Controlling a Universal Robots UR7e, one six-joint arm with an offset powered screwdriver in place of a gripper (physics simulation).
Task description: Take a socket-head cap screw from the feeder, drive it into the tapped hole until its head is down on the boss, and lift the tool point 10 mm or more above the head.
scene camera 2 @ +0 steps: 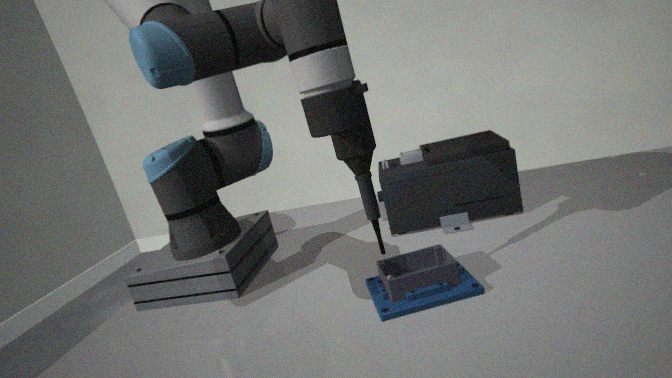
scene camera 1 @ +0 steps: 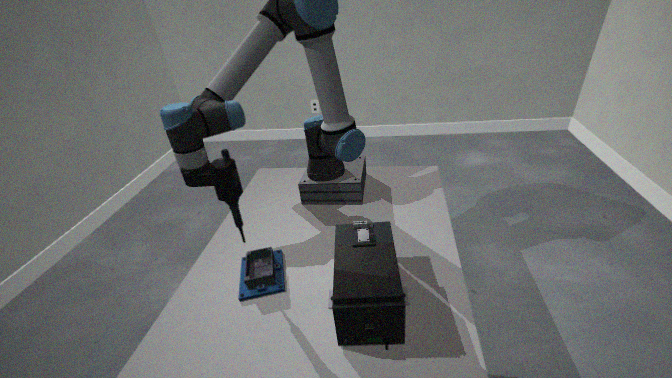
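Note:
My screwdriver (scene camera 1: 244, 241) (scene camera 2: 383, 253) points down, its bit tip in free air above the near-left corner of the grey housing (scene camera 1: 260, 283) (scene camera 2: 425, 278) in scene camera 2. No screw shows on the bit tip, so it looks bare. The housing is an open-topped box on a blue plate (scene camera 1: 272, 289) (scene camera 2: 392, 311). A small light spot (scene camera 2: 389, 276), which looks like a screw head on a boss, shows inside that corner. The black feeder (scene camera 1: 367, 275) (scene camera 2: 450, 192) stands apart from the housing, to its right in scene camera 1.
The arm's base stands on a grey layered block (scene camera 1: 331, 194) (scene camera 2: 182, 290) behind the housing and feeder in scene camera 1. A small light bracket (scene camera 2: 456, 223) is at the feeder's foot. A light plate (scene camera 1: 363, 235) (scene camera 2: 411, 157) is on the feeder's top.

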